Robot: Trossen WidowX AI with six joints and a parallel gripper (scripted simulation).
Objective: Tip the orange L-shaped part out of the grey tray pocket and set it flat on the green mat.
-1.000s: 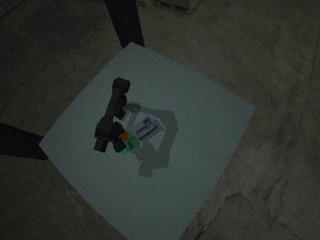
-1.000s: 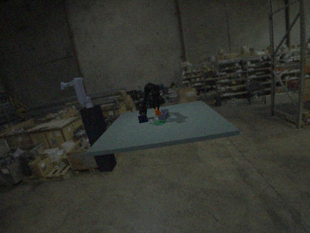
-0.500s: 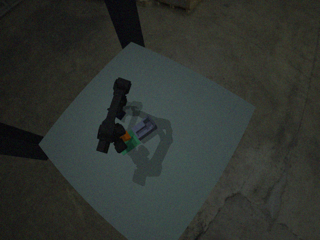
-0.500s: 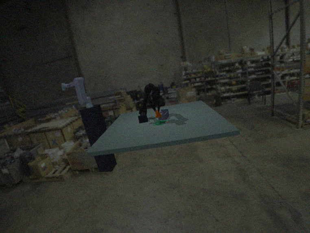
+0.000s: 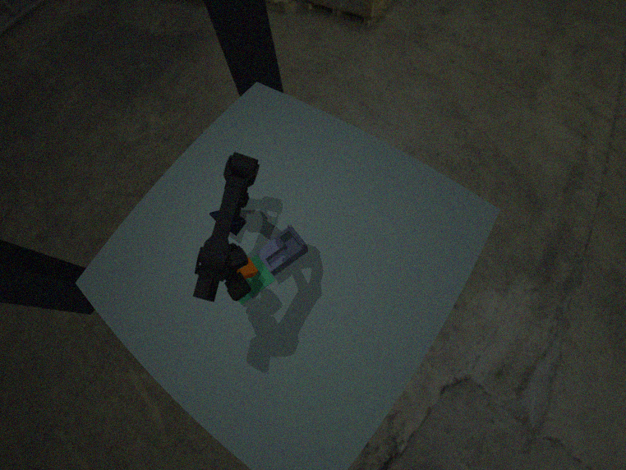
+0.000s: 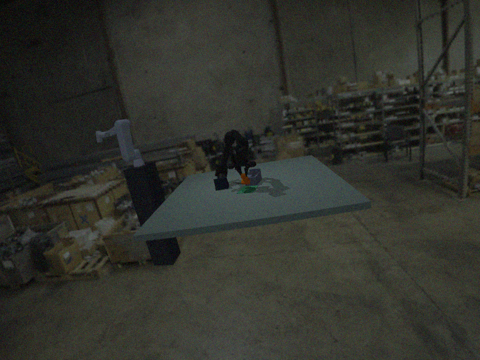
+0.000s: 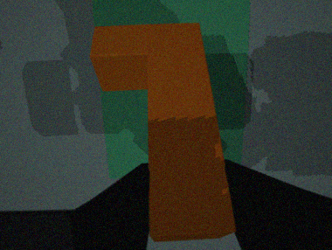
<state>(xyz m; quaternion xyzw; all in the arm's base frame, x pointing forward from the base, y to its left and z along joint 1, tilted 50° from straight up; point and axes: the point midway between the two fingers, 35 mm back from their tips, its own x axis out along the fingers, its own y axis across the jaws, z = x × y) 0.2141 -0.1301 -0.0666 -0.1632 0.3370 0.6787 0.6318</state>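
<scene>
Right now my gripper tip is 10 mm past the orange L-shaped part, 30 mm to the right of it and 30 mm above it. The rest, counted from my gripper tip: green mat: 10 mm ahead, 20 mm to the left, 110 mm below.
</scene>
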